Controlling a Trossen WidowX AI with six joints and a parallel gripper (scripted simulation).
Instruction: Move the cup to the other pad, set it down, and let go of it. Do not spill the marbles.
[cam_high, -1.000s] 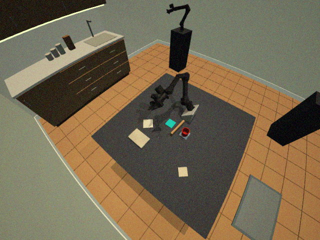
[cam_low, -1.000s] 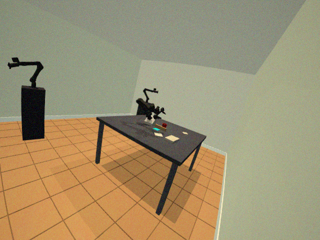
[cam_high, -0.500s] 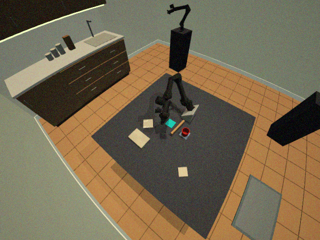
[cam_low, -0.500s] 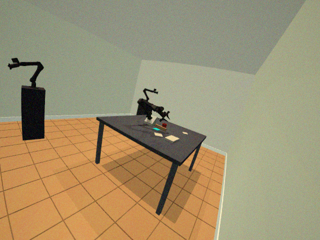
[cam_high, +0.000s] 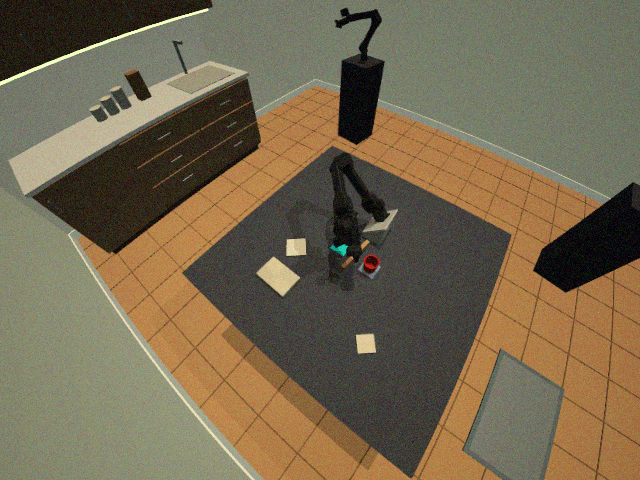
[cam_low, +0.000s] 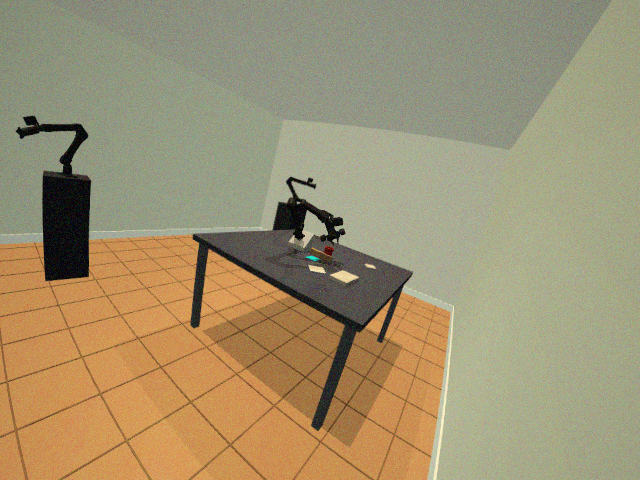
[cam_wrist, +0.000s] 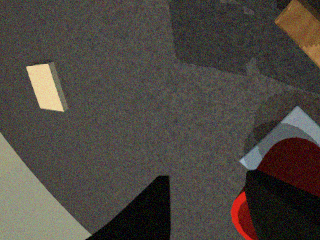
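Right now my gripper tip is 90 mm above the red cup, 70 mm past it and 40 mm to the right of it. Round my gripper tip: wooden bar (120 mm below, 70 mm behind, 50 mm to the right); then green marble (110 mm below, 60 mm behind, 40 mm to the left); then blue marble (110 mm below, 70 mm behind, 20 mm to the left).
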